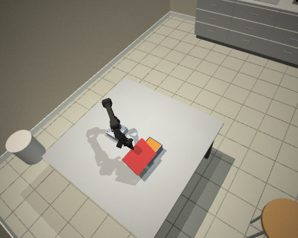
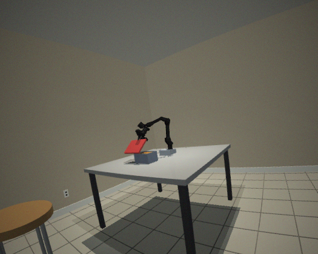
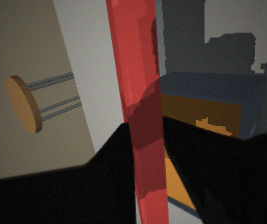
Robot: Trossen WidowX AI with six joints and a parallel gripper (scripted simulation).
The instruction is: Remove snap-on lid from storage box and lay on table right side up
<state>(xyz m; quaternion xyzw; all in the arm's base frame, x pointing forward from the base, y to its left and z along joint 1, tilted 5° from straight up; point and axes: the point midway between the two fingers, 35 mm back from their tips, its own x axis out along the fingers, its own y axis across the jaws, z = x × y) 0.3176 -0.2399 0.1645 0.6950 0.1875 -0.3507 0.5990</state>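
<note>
My gripper tip is now 6 cm short of the red lid, 5 cm above it and 2 cm to the left of it. Round my gripper tip: storage box 18 cm below, 11 cm to the left, 8 cm ahead.
</note>
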